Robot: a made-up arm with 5 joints.
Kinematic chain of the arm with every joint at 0, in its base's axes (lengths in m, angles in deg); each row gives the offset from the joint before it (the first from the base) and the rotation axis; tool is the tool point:
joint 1: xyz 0 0 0.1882 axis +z
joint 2: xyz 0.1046 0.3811 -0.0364 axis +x
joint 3: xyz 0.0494 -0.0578 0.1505 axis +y
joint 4: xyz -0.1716 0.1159 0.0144 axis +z
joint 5: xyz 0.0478 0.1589 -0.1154 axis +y
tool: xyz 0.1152 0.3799 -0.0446
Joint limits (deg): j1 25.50..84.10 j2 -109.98..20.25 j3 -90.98..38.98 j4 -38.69..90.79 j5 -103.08..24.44
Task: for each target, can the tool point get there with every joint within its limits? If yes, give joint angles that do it. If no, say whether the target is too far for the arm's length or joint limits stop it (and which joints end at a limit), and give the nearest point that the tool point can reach.
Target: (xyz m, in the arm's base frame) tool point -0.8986 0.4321 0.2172
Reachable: yes | joints 71.22 -1.19 -7.32 4.03 -36.89
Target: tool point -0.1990 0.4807 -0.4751
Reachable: yes | joints 47.91 -57.09 -76.80 38.93 8.77
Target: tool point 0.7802 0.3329 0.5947
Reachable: no: joint limits stop it (at a limit: joint 2, joint 3, joint 4, joint 5) | nearest point 0.3782 0.1614 0.1688 | short by 0.610 m
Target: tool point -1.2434 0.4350 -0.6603
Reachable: no: too far | nearest point -0.8683 0.3038 -0.3092 | short by 0.530 m
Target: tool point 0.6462 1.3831 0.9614
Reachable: no: too far | nearest point 0.1278 0.7974 0.5415 | short by 0.888 m
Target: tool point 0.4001 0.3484 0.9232
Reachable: no: joint limits stop it (at a limit: joint 1, joint 2, joint 4) | nearest point 0.0289 0.6596 0.6921 | short by 0.537 m
